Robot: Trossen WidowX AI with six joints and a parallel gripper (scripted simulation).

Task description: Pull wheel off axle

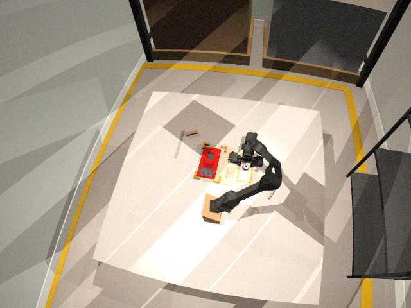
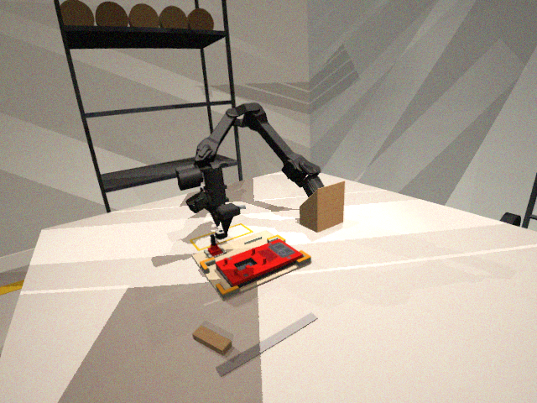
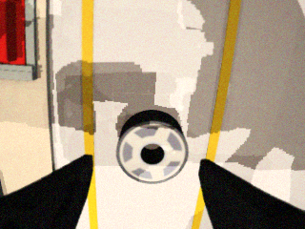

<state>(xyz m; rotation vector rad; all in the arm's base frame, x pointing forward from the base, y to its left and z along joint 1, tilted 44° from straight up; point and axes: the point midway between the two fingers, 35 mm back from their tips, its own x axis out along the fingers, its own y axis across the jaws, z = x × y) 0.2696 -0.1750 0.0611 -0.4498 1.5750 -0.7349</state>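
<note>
Right now the wheel is 2 cm below my gripper tip. Round my gripper tip: wooden block: 25 cm ahead, 34 cm to the left, 2 cm below; grey strip: 17 cm ahead, 42 cm to the left, 2 cm below.
</note>
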